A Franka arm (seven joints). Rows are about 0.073 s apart.
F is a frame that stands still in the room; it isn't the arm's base.
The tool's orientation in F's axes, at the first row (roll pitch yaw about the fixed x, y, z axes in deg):
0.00, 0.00, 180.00
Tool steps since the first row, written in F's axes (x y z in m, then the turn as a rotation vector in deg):
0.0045, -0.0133, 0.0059, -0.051, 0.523, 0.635
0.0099, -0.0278, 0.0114, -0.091, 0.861, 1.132
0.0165, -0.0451, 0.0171, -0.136, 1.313, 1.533
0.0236, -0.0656, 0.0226, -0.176, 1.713, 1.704
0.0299, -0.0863, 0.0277, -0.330, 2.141, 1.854
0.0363, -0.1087, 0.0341, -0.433, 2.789, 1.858
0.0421, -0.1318, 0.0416, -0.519, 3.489, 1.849
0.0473, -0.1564, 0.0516, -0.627, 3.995, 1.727
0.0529, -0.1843, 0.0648, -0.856, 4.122, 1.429
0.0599, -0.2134, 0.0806, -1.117, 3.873, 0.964
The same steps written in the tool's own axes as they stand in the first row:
-0.0045, 0.0133, 0.0059, 0.051, -0.523, 0.635
-0.0099, 0.0278, 0.0114, 0.091, -0.861, 1.132
-0.0165, 0.0451, 0.0171, 0.136, -1.313, 1.533
-0.0236, 0.0656, 0.0226, 0.176, -1.713, 1.704
-0.0299, 0.0863, 0.0277, 0.330, -2.141, 1.854
-0.0363, 0.1087, 0.0341, 0.433, -2.789, 1.858
-0.0421, 0.1318, 0.0416, 0.519, -3.489, 1.849
-0.0473, 0.1564, 0.0516, 0.627, -3.995, 1.727
-0.0529, 0.1843, 0.0648, 0.856, -4.122, 1.429
-0.0599, 0.2134, 0.0806, 1.117, -3.873, 0.964

